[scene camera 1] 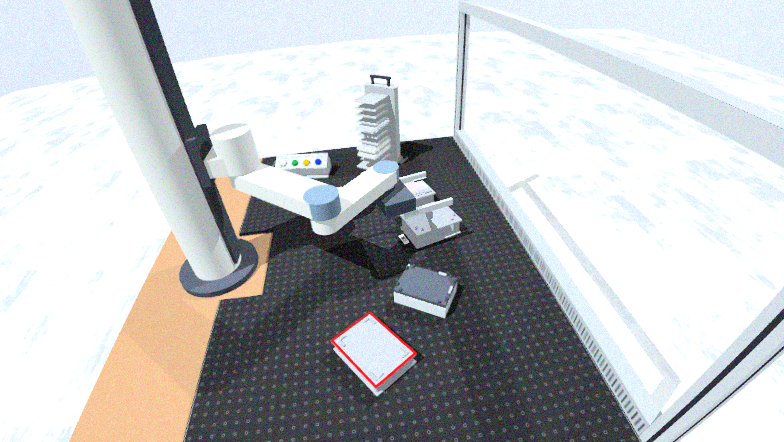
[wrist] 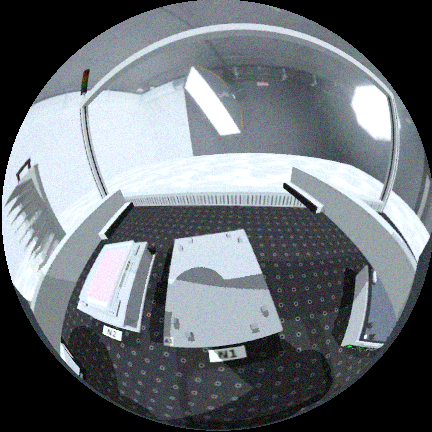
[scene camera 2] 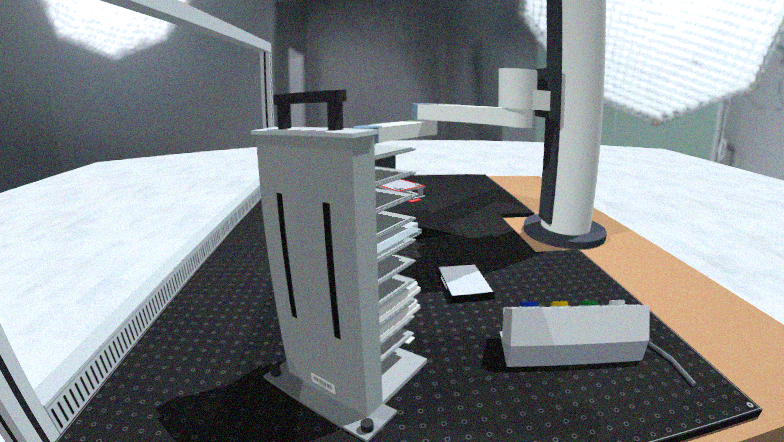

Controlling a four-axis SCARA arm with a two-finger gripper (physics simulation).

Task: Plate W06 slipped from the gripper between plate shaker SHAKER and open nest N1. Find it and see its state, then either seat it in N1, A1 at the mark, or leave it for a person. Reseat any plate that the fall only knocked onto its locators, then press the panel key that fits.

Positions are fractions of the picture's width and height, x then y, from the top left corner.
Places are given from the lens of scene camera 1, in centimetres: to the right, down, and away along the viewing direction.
button box (scene camera 1: 0.41,0.37): -30, -23, 147
